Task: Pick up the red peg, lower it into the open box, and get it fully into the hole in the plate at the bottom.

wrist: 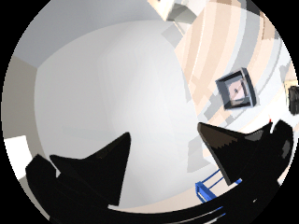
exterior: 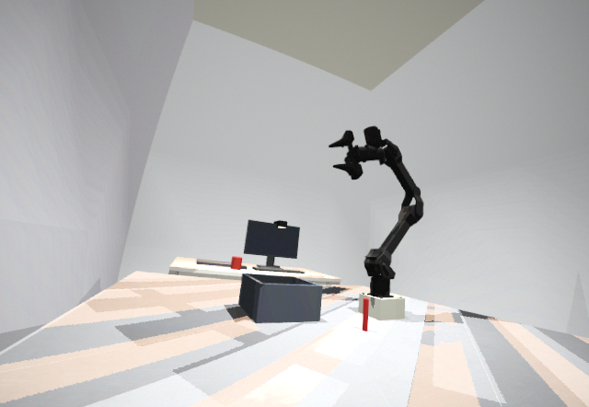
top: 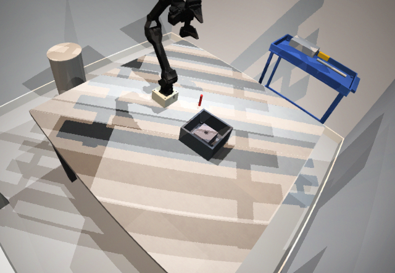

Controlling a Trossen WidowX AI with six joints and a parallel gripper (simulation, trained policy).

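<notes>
My gripper tip is now 500 mm above the red peg, 190 mm to the right of it and 20 mm past it. From my gripper tip the other things lie so: dark box: 520 mm below, 150 mm ahead, 10 mm to the right.
</notes>
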